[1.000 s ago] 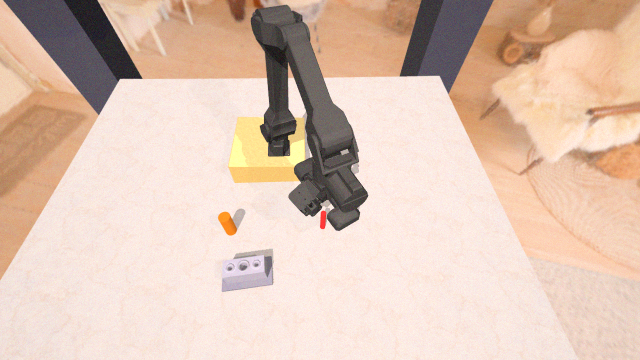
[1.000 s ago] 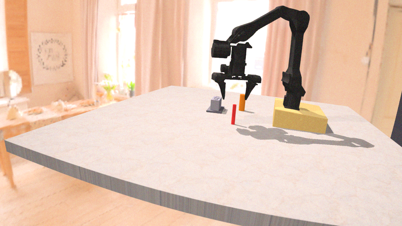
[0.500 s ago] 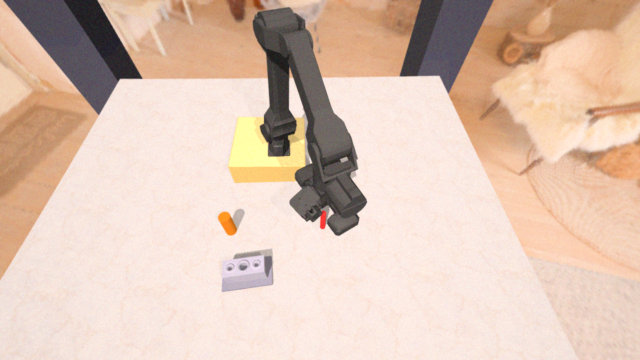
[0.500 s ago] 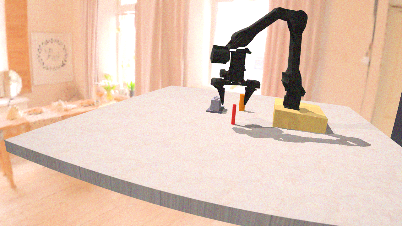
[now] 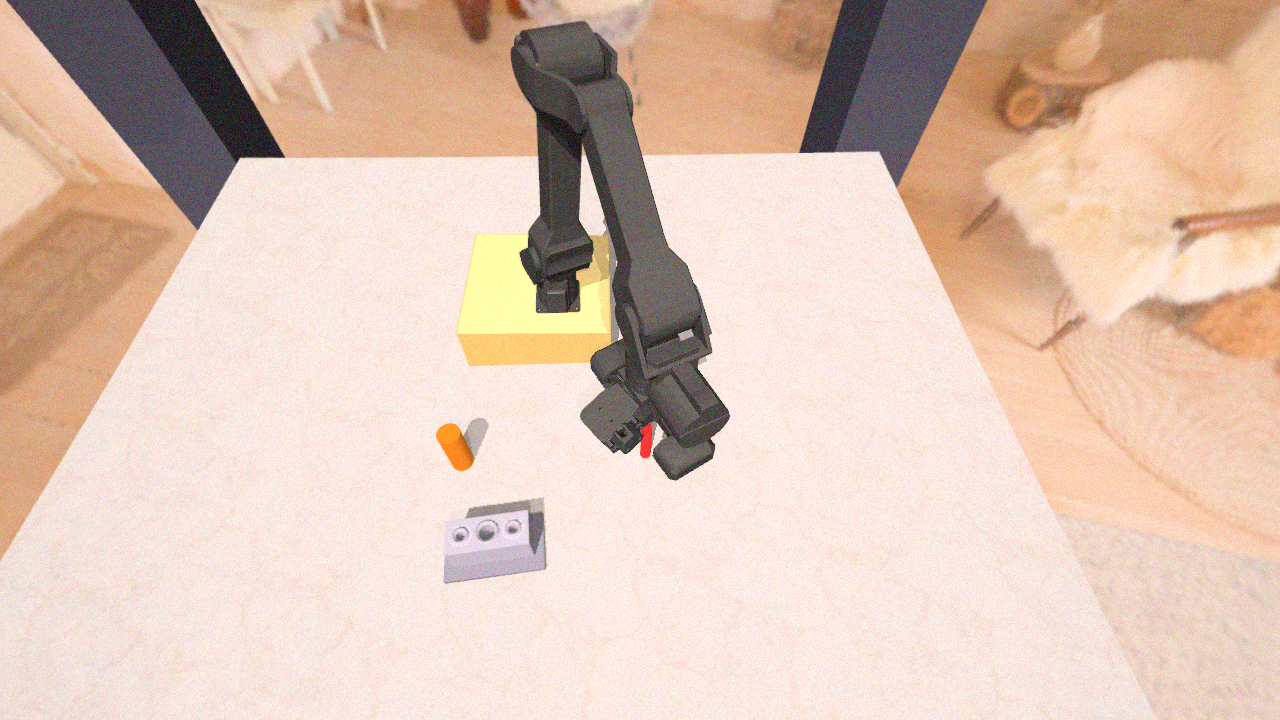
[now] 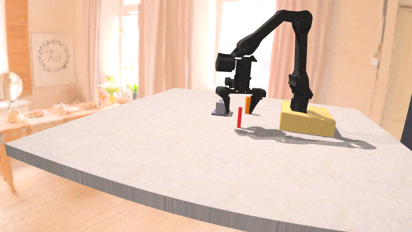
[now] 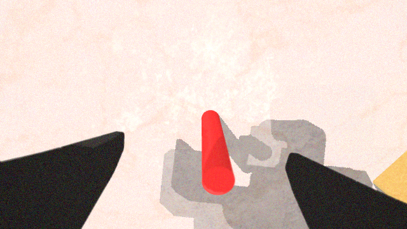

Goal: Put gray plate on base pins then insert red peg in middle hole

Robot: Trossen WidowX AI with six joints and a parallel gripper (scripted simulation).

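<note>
My gripper tip is now 10 mm above the red peg. From my gripper tip the other things lie so: gray plate (110 mm ahead, 200 mm to the right, 10 mm below); orange cylinder (10 mm behind, 250 mm to the right, 10 mm below); base (110 mm ahead, 200 mm to the right, 50 mm below).
</note>
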